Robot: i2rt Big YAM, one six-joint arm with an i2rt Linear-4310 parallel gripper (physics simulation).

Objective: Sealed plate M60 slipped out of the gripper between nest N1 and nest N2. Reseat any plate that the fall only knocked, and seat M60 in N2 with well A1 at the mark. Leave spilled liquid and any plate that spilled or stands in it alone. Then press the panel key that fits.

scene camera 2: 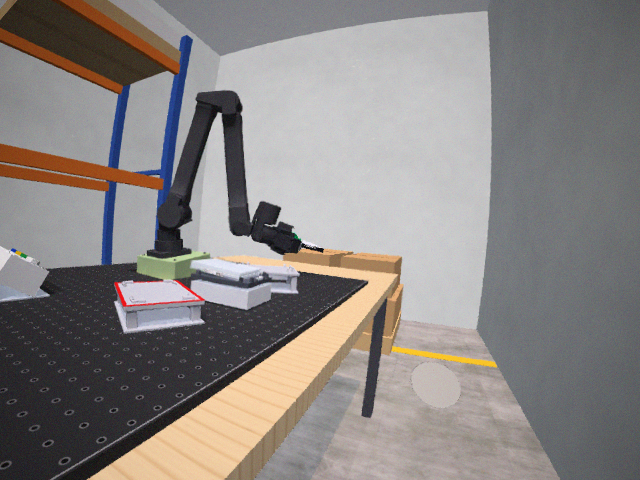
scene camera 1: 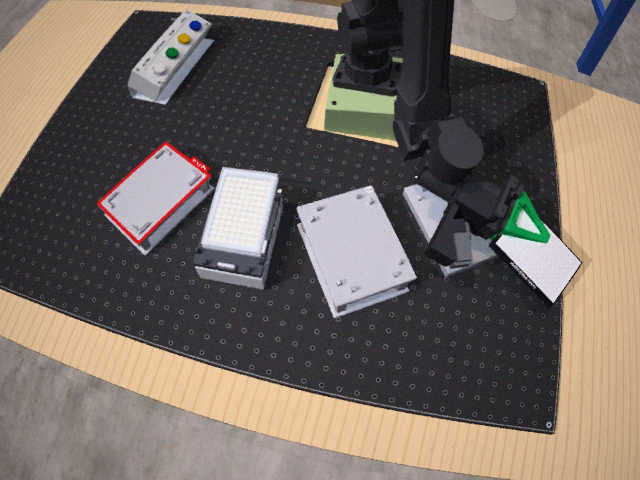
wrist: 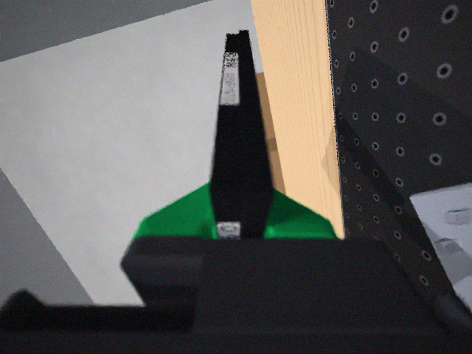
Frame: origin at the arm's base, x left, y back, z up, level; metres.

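Seen in the pictures: gripper, between the fingertips: [scene camera 1: 546,240]; arm's base, origin of its link: [scene camera 2: 169,254] [scene camera 1: 368,77].
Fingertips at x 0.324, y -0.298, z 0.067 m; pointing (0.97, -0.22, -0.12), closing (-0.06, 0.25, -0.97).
Observation:
Pixels of each thing's top centre, then the offset from my fingertips to it. "*": a spot on its surface instead.
- dark-edged plate with a white top, centre of its top: [wrist: 197,157] [scene camera 1: 545,246] [scene camera 2: 304,237] dx -0.009, dy -0.022, dz +0.019 m
- rightmost grey nest, centre of its top: [scene camera 1: 459,215] dx -0.116, dy +0.064, dz -0.094 m
- middle grey nest, centre of its top: [scene camera 1: 356,238] [scene camera 2: 267,264] dx -0.264, dy -0.047, dz -0.058 m
- white well plate, centre of its top: [scene camera 1: 239,205] [scene camera 2: 226,262] dx -0.434, dy -0.055, dz -0.041 m
- dark-topped block, a spot on its surface: [scene camera 1: 232,276] * dx -0.417, dy -0.142, dz -0.088 m
- button panel, centre of its top: [scene camera 1: 167,37] [scene camera 2: 11,247] dx -0.741, dy +0.280, dz -0.038 m
My gripper [scene camera 1: 528,224] [scene camera 2: 299,243] [wrist: 236,177] is shut on a dark-edged plate with a white top [scene camera 1: 542,263] [scene camera 2: 313,247] [wrist: 241,135]. It holds the plate tilted in the air near the mat's right edge. In the wrist view the plate is edge-on, with a green finger on each side; its label is unreadable. The rightmost grey nest [scene camera 1: 426,209] [wrist: 455,250] is partly hidden by the wrist. The middle grey nest [scene camera 1: 356,248] holds no plate. A white well plate [scene camera 1: 240,209] [scene camera 2: 227,269] sits on a dark-topped block [scene camera 1: 232,276] [scene camera 2: 242,295]. No spill is discernible.
A red-bordered stand [scene camera 1: 155,193] [scene camera 2: 157,292] is at the left. The button panel [scene camera 1: 149,85] [scene camera 2: 23,273] at the back left has white, green, yellow and blue buttons. The arm's green base [scene camera 1: 356,121] [scene camera 2: 170,266] is at the back. Cardboard boxes [scene camera 2: 374,262] stand beyond the table.

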